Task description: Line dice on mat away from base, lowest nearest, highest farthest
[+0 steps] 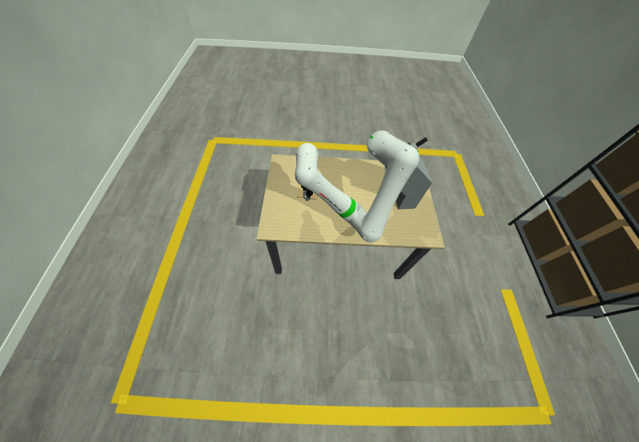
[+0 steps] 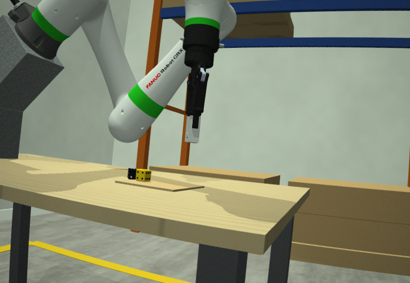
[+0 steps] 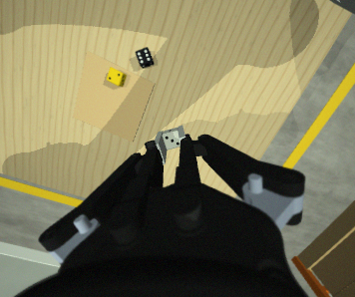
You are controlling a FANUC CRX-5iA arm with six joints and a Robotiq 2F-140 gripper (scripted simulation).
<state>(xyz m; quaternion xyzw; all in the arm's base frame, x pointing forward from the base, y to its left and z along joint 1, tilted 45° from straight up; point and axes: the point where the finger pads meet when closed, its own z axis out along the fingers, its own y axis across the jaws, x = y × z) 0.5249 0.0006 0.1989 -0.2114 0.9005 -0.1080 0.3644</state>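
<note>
My gripper is now 3 cm past the tan mat, 14 cm to the left of it and 13 cm above it. Also, from my hand: black die 12 cm behind, 7 cm to the right, 12 cm below; then white die 2 cm below; then yellow die 8 cm behind, 12 cm to the right, 12 cm below.
</note>
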